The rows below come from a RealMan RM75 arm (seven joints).
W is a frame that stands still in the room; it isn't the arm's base.
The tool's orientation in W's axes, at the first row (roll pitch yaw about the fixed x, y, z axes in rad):
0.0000, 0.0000, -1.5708
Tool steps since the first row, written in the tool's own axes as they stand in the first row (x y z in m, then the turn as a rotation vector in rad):
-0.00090, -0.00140, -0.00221, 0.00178, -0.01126, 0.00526
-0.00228, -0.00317, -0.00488, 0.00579, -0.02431, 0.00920
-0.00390, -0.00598, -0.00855, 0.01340, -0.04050, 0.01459
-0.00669, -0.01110, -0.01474, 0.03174, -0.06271, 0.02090
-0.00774, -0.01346, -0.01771, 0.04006, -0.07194, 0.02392
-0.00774, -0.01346, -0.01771, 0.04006, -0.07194, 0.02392
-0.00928, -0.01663, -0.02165, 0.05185, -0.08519, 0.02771
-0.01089, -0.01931, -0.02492, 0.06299, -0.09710, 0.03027
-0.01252, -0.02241, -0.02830, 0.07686, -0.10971, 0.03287
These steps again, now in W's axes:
-0.00140, 0.00090, -0.00221, -0.01126, -0.00178, 0.00526
-0.00317, 0.00228, -0.00488, -0.02431, -0.00579, 0.00920
-0.00598, 0.00390, -0.00855, -0.04050, -0.01340, 0.01459
-0.01110, 0.00669, -0.01474, -0.06271, -0.03174, 0.02090
-0.01346, 0.00774, -0.01771, -0.07194, -0.04006, 0.02392
-0.01346, 0.00774, -0.01771, -0.07194, -0.04006, 0.02392
-0.01663, 0.00928, -0.02165, -0.08519, -0.05185, 0.02771
-0.01931, 0.01089, -0.02492, -0.09710, -0.06299, 0.03027
-0.02241, 0.01252, -0.02830, -0.10971, -0.07686, 0.03287

